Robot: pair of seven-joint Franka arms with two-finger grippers.
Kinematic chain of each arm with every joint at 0, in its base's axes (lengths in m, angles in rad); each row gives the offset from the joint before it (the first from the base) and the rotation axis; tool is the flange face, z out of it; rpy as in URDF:
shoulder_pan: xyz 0 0 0.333 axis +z
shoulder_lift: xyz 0 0 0 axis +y
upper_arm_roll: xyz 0 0 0.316 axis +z
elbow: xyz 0.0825 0 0 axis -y
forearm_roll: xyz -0.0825 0 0.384 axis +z
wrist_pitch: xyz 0 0 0 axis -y
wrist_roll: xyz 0.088 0 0 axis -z
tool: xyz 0 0 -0.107 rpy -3.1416 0 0
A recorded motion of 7 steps. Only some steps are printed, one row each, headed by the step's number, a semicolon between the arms.
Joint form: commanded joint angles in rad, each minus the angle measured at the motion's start. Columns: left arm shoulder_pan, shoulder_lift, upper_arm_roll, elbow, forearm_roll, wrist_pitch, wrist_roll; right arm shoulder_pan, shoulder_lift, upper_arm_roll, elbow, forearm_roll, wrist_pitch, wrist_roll.
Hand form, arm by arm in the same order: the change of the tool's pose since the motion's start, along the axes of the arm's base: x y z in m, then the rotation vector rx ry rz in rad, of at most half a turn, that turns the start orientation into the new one. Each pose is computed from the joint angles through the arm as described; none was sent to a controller.
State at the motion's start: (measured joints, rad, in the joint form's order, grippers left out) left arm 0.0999 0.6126 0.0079 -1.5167 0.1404 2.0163 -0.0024; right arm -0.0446 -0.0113 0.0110 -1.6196 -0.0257 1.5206 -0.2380
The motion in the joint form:
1: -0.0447 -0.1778 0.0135 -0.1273 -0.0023 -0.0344 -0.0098; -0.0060 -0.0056 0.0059 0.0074 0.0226 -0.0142 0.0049
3: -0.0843 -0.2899 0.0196 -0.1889 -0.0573 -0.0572 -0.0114; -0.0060 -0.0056 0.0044 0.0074 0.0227 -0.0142 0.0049
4: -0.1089 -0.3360 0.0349 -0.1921 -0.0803 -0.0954 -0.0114; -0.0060 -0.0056 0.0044 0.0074 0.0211 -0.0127 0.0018
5: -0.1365 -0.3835 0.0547 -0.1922 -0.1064 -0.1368 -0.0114; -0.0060 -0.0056 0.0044 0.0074 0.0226 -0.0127 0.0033
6: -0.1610 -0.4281 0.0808 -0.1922 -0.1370 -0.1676 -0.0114; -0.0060 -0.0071 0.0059 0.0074 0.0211 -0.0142 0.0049
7: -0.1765 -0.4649 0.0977 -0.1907 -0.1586 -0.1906 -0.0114; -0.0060 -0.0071 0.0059 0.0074 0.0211 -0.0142 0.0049
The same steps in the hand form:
1: -0.0308 -0.0243 0.0609 0.0075 -0.0172 -0.0169; -0.0027 0.0026 0.0053 0.0220 0.0004 -0.0059
3: -0.0503 -0.0505 0.1035 -0.0383 -0.0486 -0.0202; -0.0028 0.0018 0.0053 0.0221 0.0004 -0.0074
4: -0.0586 -0.0586 0.1283 -0.0547 -0.0545 -0.0173; -0.0026 0.0016 0.0054 0.0208 -0.0010 -0.0042
5: -0.0680 -0.0660 0.1546 -0.0752 -0.0618 -0.0131; -0.0026 0.0018 0.0054 0.0221 -0.0011 -0.0058
6: -0.0771 -0.0681 0.1797 -0.1009 -0.0773 -0.0005; -0.0032 0.0024 0.0061 0.0204 -0.0011 -0.0058
7: -0.0850 -0.0692 0.2009 -0.1216 -0.0938 0.0073; -0.0032 0.0024 0.0061 0.0204 -0.0011 -0.0058

